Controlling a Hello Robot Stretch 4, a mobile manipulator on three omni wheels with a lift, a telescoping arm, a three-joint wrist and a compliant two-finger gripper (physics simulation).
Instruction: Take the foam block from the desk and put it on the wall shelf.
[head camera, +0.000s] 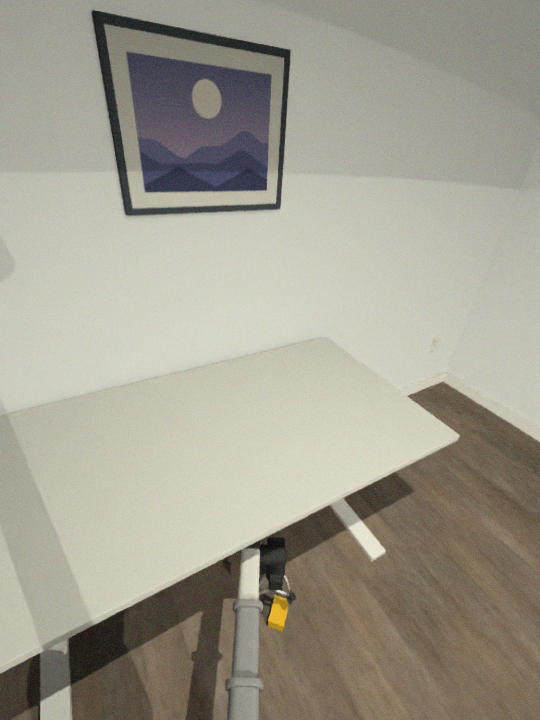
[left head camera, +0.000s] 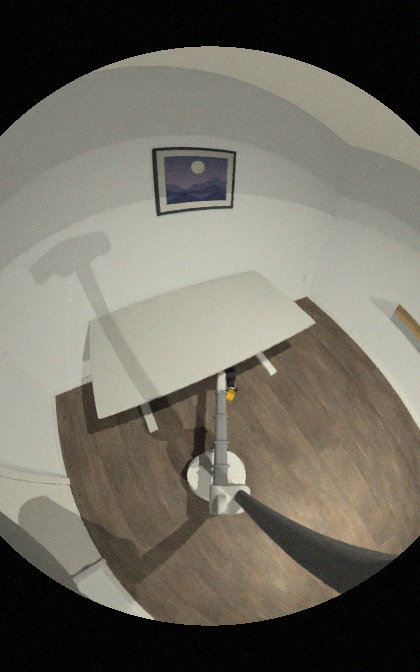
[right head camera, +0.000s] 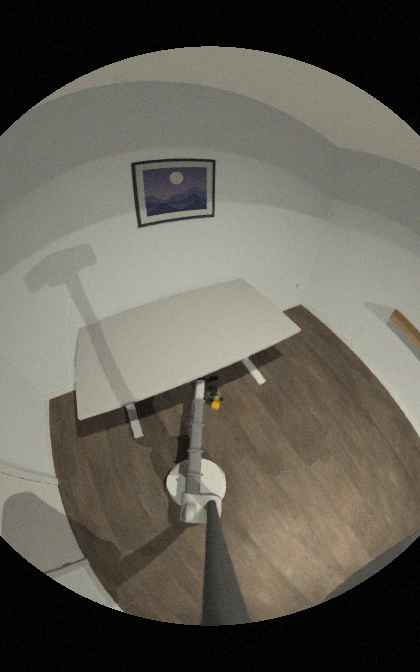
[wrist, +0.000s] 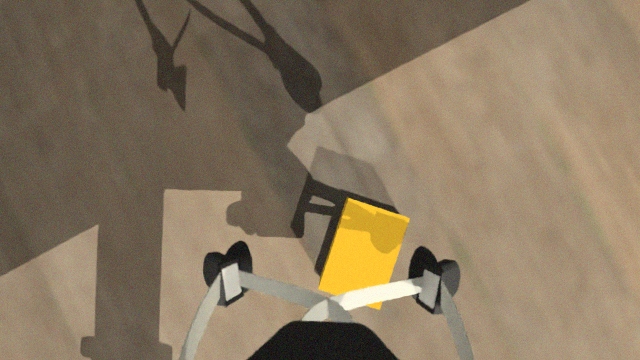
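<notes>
The yellow foam block (head camera: 278, 614) (left head camera: 230, 395) (right head camera: 215, 404) (wrist: 367, 250) appears to rest on the wooden floor, in front of the desk (head camera: 203, 442) (left head camera: 200, 325) (right head camera: 185, 335). My gripper (wrist: 330, 265) is open, pointing down above the floor. In the wrist view the block shows between the two fingertips, nearer the right one, and extends ahead of them; one finger strip covers part of its near end. The fingers and block appear apart. A wooden ledge (left head camera: 410, 322) (right head camera: 406, 322) on the right wall, cut off by the view edge, looks like the wall shelf.
The desk's front edge is just beyond the gripper, and a white desk foot (head camera: 359, 530) (left head camera: 266, 363) (right head camera: 254, 371) stands to the right. A framed picture (head camera: 207, 201) (left head camera: 195, 210) hangs above the desk. My round white base (left head camera: 239, 472) (right head camera: 218, 481) is behind the block.
</notes>
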